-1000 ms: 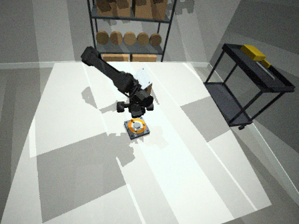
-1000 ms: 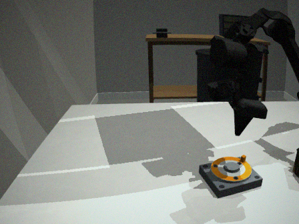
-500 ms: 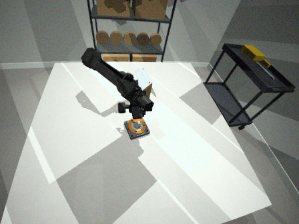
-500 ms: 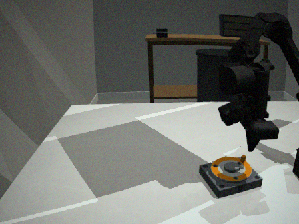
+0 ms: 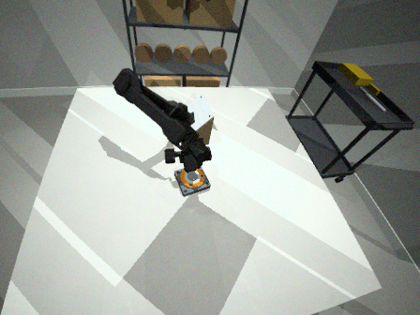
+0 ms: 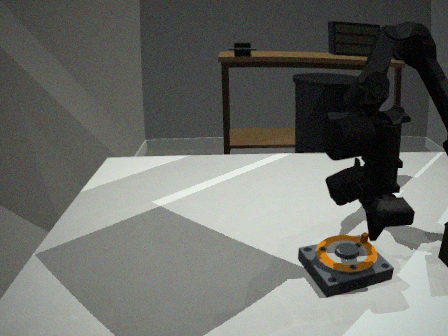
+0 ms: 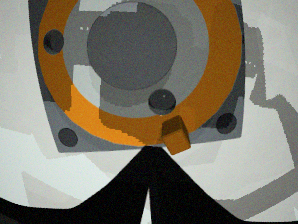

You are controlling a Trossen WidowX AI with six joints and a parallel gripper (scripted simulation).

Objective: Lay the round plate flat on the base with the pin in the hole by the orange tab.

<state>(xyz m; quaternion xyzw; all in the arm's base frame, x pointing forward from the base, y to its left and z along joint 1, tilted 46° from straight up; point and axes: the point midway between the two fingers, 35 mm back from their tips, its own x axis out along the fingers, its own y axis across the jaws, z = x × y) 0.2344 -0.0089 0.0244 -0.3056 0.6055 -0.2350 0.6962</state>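
Right now the round plate is 30 mm ahead of my gripper tip and 10 mm below it. Round my gripper tip: square dark base: 50 mm ahead, 20 mm to the left, 20 mm below.
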